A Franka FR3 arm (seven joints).
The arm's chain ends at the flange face. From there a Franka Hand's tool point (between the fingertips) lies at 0.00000 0.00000 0.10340 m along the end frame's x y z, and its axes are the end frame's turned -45 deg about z.
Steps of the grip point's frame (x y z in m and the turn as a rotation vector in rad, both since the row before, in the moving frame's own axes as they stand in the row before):
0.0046, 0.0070, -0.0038, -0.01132, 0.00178, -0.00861
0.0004, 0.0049, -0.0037, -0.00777, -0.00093, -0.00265
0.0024, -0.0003, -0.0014, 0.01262, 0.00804, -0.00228
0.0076, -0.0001, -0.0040, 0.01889, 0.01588, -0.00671
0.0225, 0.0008, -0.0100, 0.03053, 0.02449, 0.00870
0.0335, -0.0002, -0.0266, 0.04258, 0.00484, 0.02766
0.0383, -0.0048, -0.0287, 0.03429, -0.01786, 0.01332
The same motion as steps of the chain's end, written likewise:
0.0072, 0.0010, -0.0038, -0.00675, 0.00926, -0.00861
0.0032, 0.0025, -0.0037, -0.00615, 0.00484, -0.00265
0.0018, -0.0004, -0.0014, 0.01461, -0.00324, -0.00228
0.0055, -0.0029, -0.0040, 0.02459, -0.00213, -0.00671
0.0169, -0.0113, -0.0099, 0.03891, -0.00427, 0.00870
0.0263, -0.0203, -0.0265, 0.03353, -0.02669, 0.02766
0.0275, -0.0292, -0.0286, 0.01162, -0.03688, 0.01332

